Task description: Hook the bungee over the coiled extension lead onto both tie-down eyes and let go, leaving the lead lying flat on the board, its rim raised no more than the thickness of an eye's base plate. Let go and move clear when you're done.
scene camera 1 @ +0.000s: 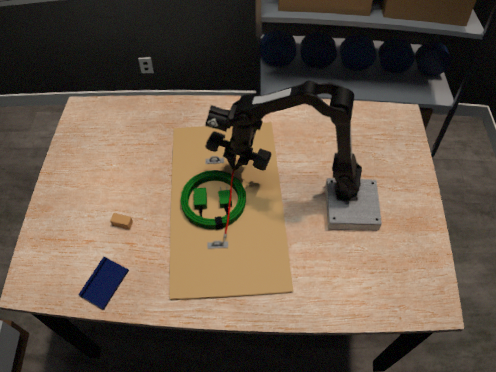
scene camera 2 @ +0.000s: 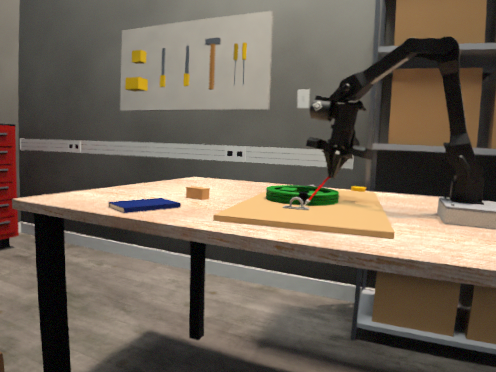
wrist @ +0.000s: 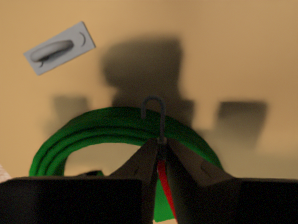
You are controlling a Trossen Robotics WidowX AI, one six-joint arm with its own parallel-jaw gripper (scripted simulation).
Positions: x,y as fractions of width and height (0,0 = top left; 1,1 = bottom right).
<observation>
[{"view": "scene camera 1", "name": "my gripper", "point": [0.47,0.45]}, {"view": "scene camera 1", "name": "blue book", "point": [0.22,0.74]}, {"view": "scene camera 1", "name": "coiled extension lead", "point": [0.40,0.52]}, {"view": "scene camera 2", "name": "my gripper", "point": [0.67,0.48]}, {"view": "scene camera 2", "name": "blue book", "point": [0.26,0.56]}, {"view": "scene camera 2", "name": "coiled extension lead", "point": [0.55,0.52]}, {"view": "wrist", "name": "my gripper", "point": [0.54,0.65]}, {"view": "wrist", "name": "coiled extension lead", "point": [0.37,0.56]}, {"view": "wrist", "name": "tie-down eye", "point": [0.26,0.18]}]
</observation>
